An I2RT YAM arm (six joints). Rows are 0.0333 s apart.
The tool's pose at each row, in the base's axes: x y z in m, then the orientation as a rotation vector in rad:
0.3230, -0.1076, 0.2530, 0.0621, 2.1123, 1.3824
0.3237, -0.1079, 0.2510, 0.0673, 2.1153, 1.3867
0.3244, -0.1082, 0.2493, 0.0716, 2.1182, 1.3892
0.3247, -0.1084, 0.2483, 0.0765, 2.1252, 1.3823
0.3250, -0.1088, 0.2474, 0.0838, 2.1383, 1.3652
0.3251, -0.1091, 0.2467, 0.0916, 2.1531, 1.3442
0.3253, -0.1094, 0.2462, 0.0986, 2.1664, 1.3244
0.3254, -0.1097, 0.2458, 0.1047, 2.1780, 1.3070
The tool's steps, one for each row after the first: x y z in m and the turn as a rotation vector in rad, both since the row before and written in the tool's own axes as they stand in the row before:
0.0002, -0.0020, 0.0007, -0.0001, 0.0019, 0.0062
0.0001, -0.0018, 0.0006, 0.0007, 0.0015, 0.0048
0.0001, -0.0010, 0.0003, 0.0081, 0.0010, 0.0022
0.0000, -0.0010, 0.0001, 0.0171, 0.0010, 0.0011
0.0001, -0.0008, 0.0000, 0.0202, 0.0008, 0.0003
0.0000, -0.0006, 0.0000, 0.0187, 0.0006, 0.0000
0.0000, -0.0005, -0.0001, 0.0164, 0.0006, 0.0000

